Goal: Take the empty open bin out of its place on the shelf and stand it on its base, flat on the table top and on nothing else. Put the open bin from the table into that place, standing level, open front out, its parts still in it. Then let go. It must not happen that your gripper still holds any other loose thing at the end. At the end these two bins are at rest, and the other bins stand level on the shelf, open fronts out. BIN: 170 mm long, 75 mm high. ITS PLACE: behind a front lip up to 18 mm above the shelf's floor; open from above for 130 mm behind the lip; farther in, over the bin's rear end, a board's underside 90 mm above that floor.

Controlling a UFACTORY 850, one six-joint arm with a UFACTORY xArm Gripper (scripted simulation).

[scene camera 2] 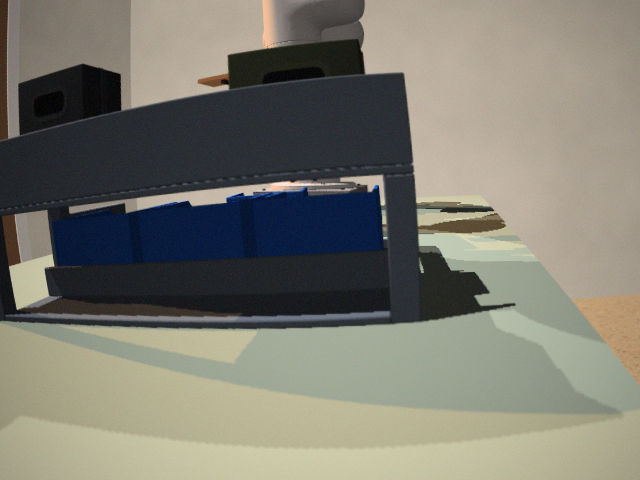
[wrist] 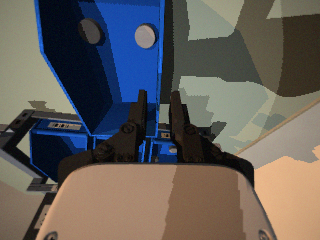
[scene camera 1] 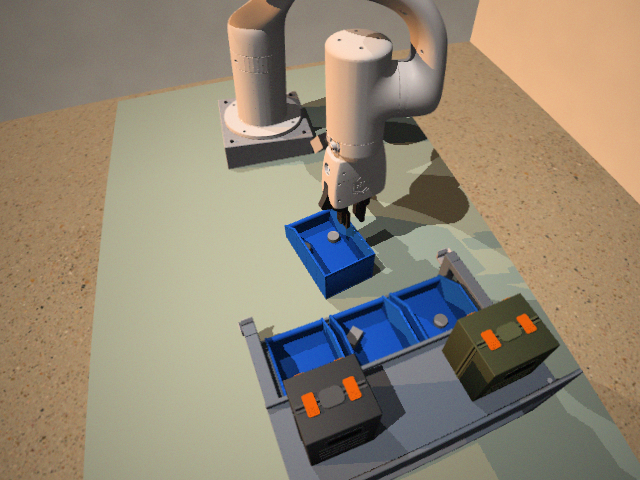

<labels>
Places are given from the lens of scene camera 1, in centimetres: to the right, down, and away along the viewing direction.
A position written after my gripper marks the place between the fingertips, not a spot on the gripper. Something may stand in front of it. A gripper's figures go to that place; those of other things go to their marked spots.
my gripper (scene camera 1: 351,220): 6, -4, 75
olive box (scene camera 1: 489,349): 20, 13, 47
dark grey box (scene camera 1: 334,406): 2, 17, 41
The marked spots on the olive box and the dark grey box are 20 cm apart.
</labels>
